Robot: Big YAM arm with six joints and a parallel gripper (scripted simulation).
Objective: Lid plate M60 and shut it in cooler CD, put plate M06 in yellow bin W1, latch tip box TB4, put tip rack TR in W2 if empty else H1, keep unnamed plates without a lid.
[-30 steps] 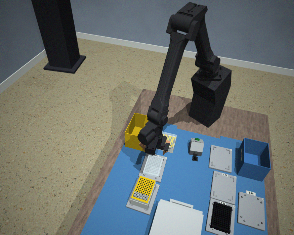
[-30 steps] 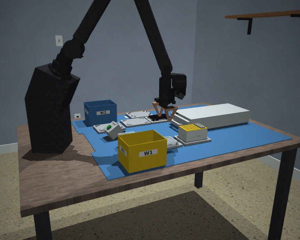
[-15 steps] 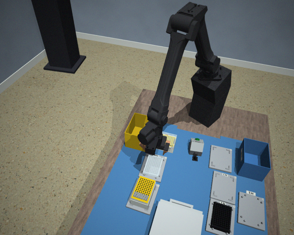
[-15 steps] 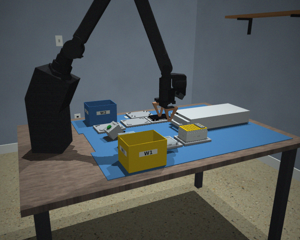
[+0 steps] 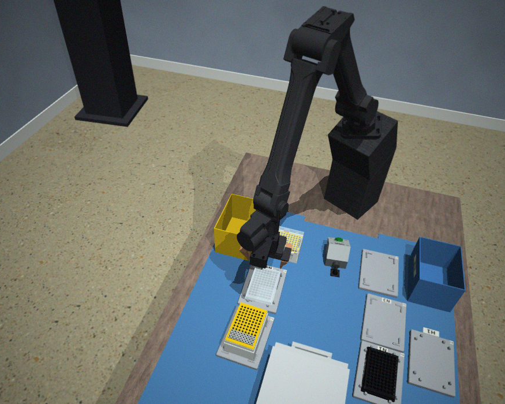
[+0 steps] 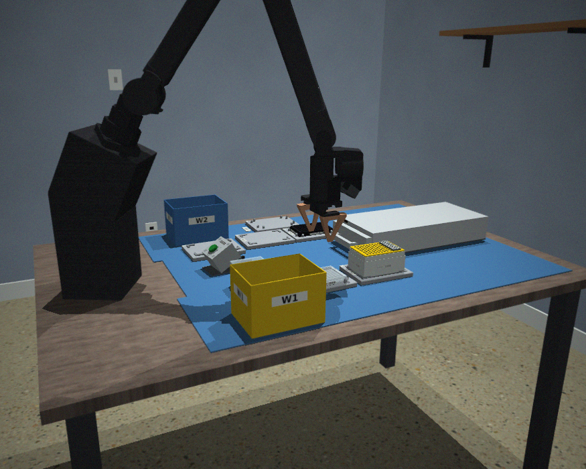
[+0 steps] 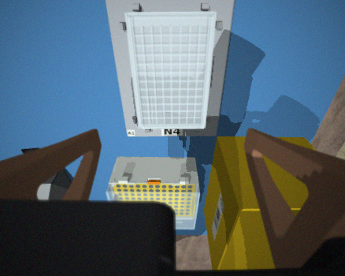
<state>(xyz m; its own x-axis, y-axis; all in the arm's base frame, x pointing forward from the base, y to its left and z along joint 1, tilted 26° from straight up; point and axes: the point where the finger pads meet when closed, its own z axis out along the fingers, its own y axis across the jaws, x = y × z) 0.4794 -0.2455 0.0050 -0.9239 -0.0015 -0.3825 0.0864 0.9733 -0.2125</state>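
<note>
Now: the clear assay plate M06 12 cm below my hand. Round my hand: nest N2: 18 cm ahead, 13 cm below, 2 cm to the right; tip rack TR: 17 cm ahead, 8 cm below, 2 cm to the right; nest N4: 13 cm below.
</note>
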